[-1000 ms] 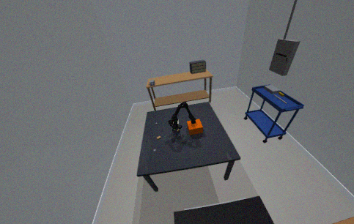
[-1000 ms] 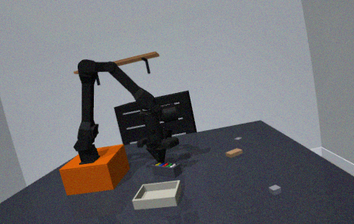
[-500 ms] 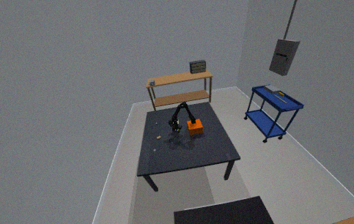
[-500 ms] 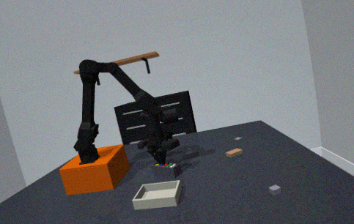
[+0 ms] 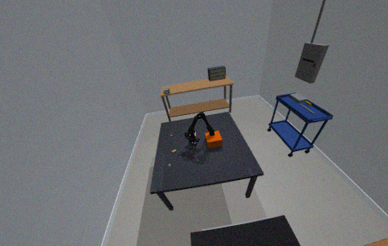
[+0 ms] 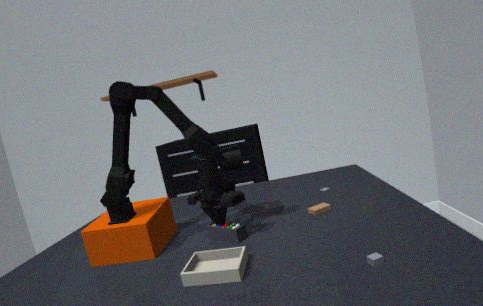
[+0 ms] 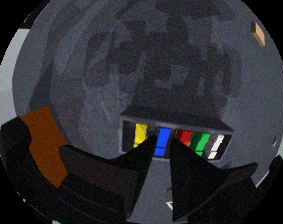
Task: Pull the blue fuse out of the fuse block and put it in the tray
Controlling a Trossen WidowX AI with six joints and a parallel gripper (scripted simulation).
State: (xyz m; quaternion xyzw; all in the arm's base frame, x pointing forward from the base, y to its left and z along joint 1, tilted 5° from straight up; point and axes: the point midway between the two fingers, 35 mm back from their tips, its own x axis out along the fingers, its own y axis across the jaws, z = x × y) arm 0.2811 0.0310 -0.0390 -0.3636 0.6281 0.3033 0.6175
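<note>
The cream tray lies 20 mm ahead of my gripper tip, 200 mm to the right of it and 30 mm below it. Also, from my gripper tip: blue fuse 10 mm below; then small disc 350 mm ahead, 300 mm to the left, 30 mm below; then grey cube 350 mm ahead, 260 mm to the right, 30 mm below.
</note>
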